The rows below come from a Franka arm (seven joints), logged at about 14 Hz.
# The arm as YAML. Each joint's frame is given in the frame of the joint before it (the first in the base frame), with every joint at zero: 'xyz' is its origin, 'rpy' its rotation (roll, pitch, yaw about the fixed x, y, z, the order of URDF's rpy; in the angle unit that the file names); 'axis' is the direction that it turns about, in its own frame. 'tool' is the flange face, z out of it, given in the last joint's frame.
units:
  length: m
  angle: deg
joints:
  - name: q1
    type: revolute
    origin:
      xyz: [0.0, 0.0, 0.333]
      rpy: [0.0, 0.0, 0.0]
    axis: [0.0, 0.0, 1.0]
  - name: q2
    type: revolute
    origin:
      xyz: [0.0, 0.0, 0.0]
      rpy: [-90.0, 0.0, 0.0]
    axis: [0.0, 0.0, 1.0]
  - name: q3
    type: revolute
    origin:
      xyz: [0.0, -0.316, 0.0]
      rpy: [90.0, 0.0, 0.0]
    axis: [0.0, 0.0, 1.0]
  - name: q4
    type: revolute
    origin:
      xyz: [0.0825, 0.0, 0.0]
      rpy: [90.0, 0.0, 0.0]
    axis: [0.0, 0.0, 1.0]
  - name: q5
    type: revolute
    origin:
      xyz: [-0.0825, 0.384, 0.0]
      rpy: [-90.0, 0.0, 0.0]
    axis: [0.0, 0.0, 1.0]
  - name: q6
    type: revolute
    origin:
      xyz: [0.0, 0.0, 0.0]
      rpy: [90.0, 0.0, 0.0]
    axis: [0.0, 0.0, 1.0]
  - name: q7
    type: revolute
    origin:
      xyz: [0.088, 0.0, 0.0]
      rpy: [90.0, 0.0, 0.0]
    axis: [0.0, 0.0, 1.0]
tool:
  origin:
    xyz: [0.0, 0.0, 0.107]
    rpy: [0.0, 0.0, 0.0]
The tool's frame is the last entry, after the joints.
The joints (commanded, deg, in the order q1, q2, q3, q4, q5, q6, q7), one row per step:
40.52 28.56 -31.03 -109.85 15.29 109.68 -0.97
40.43 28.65 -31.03 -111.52 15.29 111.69 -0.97
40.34 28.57 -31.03 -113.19 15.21 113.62 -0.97
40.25 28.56 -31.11 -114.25 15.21 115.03 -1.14
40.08 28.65 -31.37 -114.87 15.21 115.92 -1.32
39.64 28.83 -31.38 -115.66 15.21 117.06 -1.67
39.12 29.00 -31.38 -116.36 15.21 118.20 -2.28
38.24 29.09 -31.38 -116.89 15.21 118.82 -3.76
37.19 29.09 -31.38 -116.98 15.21 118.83 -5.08
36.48 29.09 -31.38 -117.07 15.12 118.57 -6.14
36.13 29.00 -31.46 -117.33 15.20 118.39 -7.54
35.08 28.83 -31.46 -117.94 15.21 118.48 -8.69
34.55 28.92 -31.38 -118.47 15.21 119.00 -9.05
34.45 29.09 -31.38 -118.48 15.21 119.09 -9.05
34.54 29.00 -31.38 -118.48 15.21 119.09 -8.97
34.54 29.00 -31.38 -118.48 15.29 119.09 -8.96
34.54 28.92 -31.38 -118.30 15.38 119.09 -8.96
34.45 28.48 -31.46 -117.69 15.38 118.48 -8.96
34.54 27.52 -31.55 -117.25 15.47 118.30 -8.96
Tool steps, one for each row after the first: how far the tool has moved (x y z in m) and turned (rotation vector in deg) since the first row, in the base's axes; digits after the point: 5 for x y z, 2 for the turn. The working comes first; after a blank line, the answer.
Tool pose at each row, in the base's axes (x y z in m, rotation vector in deg; the steps are taken from these numbers as rounded here):
0.56171 0.12132 0.23792 172.90 3.36 -35.97
0.55706 0.11578 0.22821 172.75 2.65 -35.41
0.55217 0.11033 0.22014 172.63 2.06 -34.77
0.54952 0.10584 0.21506 172.64 1.74 -34.12
0.54859 0.10001 0.21187 172.59 1.18 -33.67
0.54686 0.09330 0.20656 172.56 0.77 -33.32
0.54566 0.08620 0.20192 172.63 0.69 -32.88
0.54482 0.07627 0.19858 172.90 1.43 -33.00
0.54558 0.06604 0.19807 173.28 1.81 -33.32
0.54517 0.05899 0.19737 173.43 2.38 -33.98
0.54372 0.05451 0.19669 173.72 3.68 -34.63
0.54116 0.04337 0.19469 174.08 3.63 -35.35
0.53894 0.03772 0.19117 174.11 3.31 -35.53
0.53880 0.03650 0.18979 174.01 3.13 -35.61
0.53893 0.03747 0.19052 174.05 3.16 -35.49
0.53893 0.03754 0.19052 174.11 3.07 -35.49
0.54030 0.03813 0.19217 174.30 3.06 -35.13
0.54396 0.03859 0.19896 174.75 3.07 -34.63
0.54823 0.04090 0.20949 175.65 3.30 -33.08

-0.00465 -0.00554 -0.00971 -0.35 -0.35 -0.38
-0.00954 -0.01099 -0.01778 -0.67 -0.76 -0.70
-0.01219 -0.01548 -0.02286 -0.82 -1.19 -0.86
-0.01312 -0.02131 -0.02605 -1.02 -1.48 -1.18
-0.01485 -0.02802 -0.03136 -1.17 -1.71 -1.42
-0.01605 -0.03512 -0.03600 -1.18 -2.00 -1.46
-0.01689 -0.04505 -0.03934 -0.80 -1.94 -1.05
-0.01613 -0.05528 -0.03985 -0.33 -1.77 -0.90
-0.01654 -0.06233 -0.04055 0.01 -1.35 -0.61
-0.01799 -0.06681 -0.04123 0.59 -0.94 0.11
-0.02055 -0.07795 -0.04323 1.06 -0.52 -0.04
-0.02277 -0.08360 -0.04675 1.07 -0.42 -0.26
-0.02291 -0.08482 -0.04813 0.97 -0.36 -0.35
-0.02278 -0.08385 -0.04740 0.99 -0.44 -0.34
-0.02278 -0.08378 -0.04740 1.03 -0.45 -0.41
-0.02141 -0.08319 -0.04575 1.15 -0.70 -0.43
-0.01775 -0.08273 -0.03896 1.49 -1.06 -0.49
-0.01348 -0.08042 -0.02843 2.13 -2.13 -0.44

